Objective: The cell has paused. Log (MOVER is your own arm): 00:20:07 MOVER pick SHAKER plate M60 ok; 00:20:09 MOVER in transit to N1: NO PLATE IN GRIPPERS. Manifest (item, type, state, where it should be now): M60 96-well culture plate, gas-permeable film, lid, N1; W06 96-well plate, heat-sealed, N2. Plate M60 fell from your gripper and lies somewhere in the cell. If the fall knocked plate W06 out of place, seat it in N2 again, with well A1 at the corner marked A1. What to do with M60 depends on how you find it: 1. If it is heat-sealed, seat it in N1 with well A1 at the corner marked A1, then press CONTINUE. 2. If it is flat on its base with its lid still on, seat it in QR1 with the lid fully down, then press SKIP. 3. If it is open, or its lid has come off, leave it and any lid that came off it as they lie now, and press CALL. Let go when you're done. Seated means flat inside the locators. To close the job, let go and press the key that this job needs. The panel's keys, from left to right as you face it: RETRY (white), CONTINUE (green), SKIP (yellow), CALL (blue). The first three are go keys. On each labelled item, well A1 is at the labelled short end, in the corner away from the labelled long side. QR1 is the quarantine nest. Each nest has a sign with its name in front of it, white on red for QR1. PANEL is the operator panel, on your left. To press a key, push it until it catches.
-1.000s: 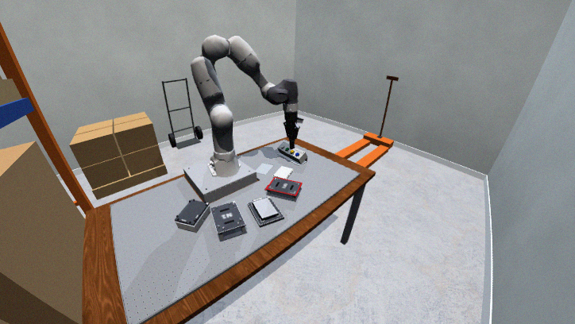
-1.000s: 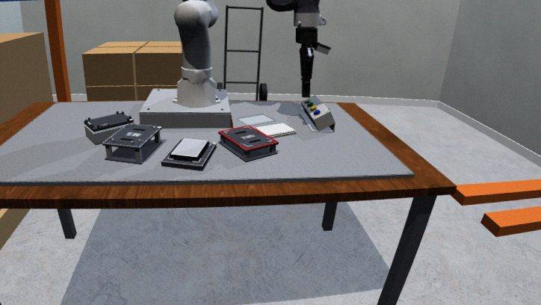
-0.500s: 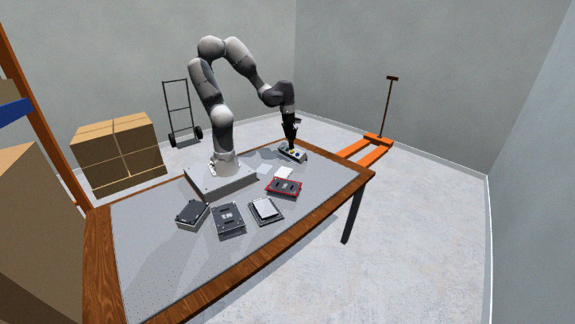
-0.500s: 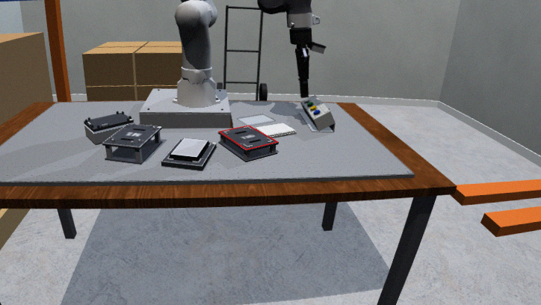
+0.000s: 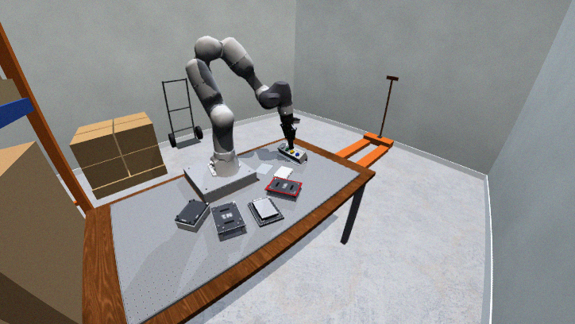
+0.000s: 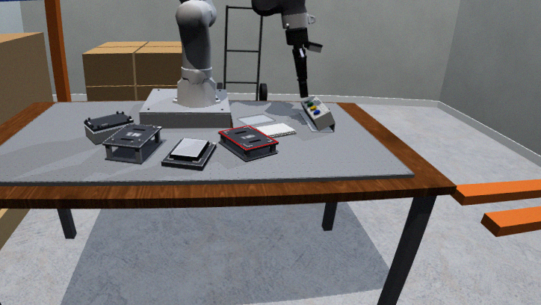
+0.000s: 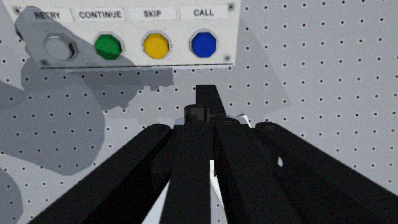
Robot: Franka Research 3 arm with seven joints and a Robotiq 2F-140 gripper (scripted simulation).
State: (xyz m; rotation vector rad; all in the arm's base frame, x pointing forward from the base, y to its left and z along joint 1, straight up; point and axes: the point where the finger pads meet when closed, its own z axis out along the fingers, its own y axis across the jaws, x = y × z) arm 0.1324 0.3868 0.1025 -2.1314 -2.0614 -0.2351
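The blue call key is 6 cm to the left of my hand and 9 cm below it. From my hand the other things lie so: yellow skip key 5 cm behind, 6 cm to the left, 9 cm below; then green continue key 10 cm behind, 6 cm to the left, 9 cm below; then white retry key 15 cm behind, 6 cm to the left, 9 cm below.
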